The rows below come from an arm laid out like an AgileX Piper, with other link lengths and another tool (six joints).
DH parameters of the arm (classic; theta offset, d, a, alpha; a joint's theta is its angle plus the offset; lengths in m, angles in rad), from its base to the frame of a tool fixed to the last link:
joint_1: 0 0.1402 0 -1.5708
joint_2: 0.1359 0 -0.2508 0
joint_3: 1.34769 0 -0.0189 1.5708
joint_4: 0 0.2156 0 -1.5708
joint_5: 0 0 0 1.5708
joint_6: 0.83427 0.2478 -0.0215 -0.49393
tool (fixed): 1.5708 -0.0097 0 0
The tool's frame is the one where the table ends.
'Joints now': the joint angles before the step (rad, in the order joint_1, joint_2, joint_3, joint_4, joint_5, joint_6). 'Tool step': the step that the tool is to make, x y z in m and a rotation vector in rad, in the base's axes. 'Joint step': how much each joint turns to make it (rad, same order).
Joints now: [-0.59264, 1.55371, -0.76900, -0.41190, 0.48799, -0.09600]
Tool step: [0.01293, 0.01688, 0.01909, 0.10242, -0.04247, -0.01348]
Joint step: [-0.00002, -0.03558, -0.10259, 0.25078, 0.13896, -0.18163]
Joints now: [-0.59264, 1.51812, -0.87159, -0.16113, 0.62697, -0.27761]
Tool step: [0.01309, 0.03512, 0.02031, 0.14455, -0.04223, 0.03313]
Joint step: [0.00933, -0.04388, -0.09159, 0.22839, 0.17622, -0.14819]
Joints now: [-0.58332, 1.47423, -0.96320, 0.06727, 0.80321, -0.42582]
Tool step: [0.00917, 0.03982, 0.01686, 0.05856, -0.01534, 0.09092]
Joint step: [0.08284, -0.05559, -0.03154, 0.06700, 0.10655, -0.02442]
